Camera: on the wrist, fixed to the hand. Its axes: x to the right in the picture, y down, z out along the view.
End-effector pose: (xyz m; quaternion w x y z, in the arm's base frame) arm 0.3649 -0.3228 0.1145 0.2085 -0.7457 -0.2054 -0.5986
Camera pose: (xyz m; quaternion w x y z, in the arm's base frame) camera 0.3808 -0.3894 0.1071 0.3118 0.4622 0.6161 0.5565
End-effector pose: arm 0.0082 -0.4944 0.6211 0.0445 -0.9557 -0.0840 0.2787
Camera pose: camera 0.0227 -0.5601 0.6359 0.1432 -0.6386 -0.7228 0.2219
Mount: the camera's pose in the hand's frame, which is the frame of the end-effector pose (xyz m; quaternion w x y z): -0.0079 0.0645 -0.0228 0.7392 -0.0744 -0.0542 -0.6671
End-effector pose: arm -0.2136 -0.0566 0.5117 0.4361 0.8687 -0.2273 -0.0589
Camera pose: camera -0.2359 -0.0697 0.5755 0.3354 0.7582 0.3923 -0.3985
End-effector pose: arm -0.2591 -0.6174 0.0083 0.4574 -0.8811 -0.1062 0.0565
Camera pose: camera -0.2535 -0.6734 -0.0313 0.3045 -0.6115 -0.6953 -0.2235
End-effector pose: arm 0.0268 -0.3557 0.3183 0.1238 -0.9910 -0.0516 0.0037
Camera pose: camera 0.0259 -0.4243 0.3245 0.0175 -0.7071 -0.7062 -0.0300
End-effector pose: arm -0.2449 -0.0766 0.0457 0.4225 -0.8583 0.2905 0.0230
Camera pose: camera -0.2896 -0.1202 0.0167 0.2795 -0.8584 -0.3824 -0.1967
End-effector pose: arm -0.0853 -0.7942 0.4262 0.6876 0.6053 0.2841 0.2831
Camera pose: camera -0.1103 -0.7778 0.4882 0.7576 0.2221 0.5555 -0.2611
